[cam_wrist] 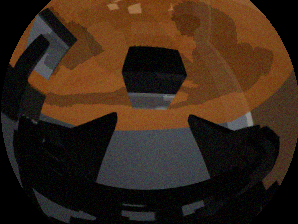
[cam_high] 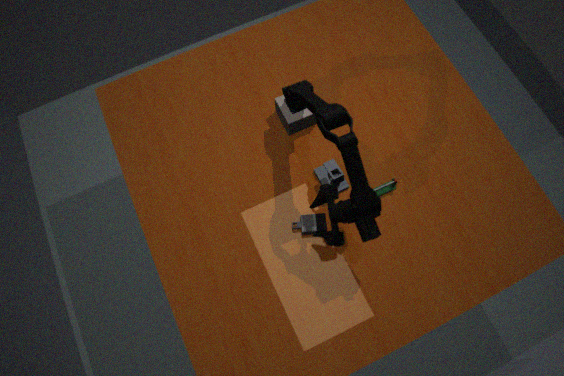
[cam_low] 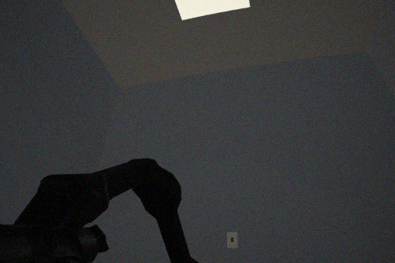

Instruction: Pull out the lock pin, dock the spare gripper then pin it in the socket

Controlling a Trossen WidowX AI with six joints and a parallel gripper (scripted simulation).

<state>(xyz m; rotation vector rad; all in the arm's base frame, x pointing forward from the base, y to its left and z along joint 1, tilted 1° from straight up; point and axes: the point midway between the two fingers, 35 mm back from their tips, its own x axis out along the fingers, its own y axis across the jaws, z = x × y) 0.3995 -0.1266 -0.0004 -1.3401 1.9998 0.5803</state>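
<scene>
Right now my gripper tip is 1 cm past the spare gripper, 1 cm to the left of it and 5 cm above it. The rest, counted from my gripper tip: flat green strip: 25 cm to the left, 4 cm below; grey mount: 11 cm behind, 14 cm to the left, 2 cm below.
</scene>
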